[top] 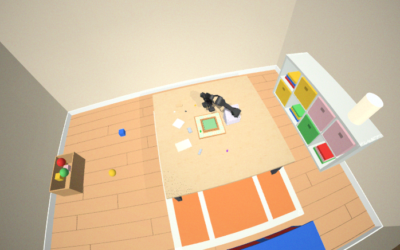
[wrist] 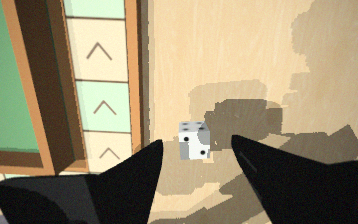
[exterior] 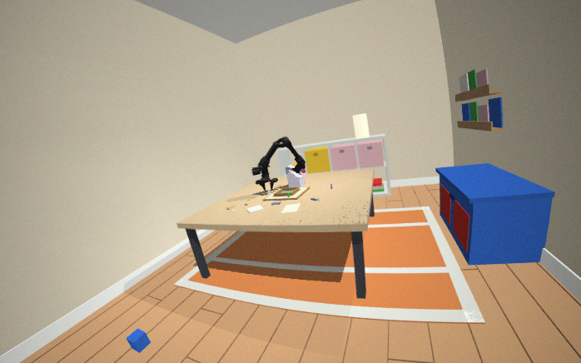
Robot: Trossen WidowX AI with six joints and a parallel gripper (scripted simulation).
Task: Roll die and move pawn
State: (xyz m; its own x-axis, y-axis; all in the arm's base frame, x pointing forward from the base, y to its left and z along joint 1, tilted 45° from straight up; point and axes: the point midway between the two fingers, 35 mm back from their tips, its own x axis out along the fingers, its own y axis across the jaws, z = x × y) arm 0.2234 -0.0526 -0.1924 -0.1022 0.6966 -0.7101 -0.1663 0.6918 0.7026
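Right now the white die is 1 cm below my gripper tip. From my gripper tip the other things lie so: grey block (26 cm ahead, 22 cm to the left, 2 cm below); green pawn (15 cm ahead, 27 cm to the left); green dice tray (4 cm ahead, 19 cm to the left, 2 cm below).
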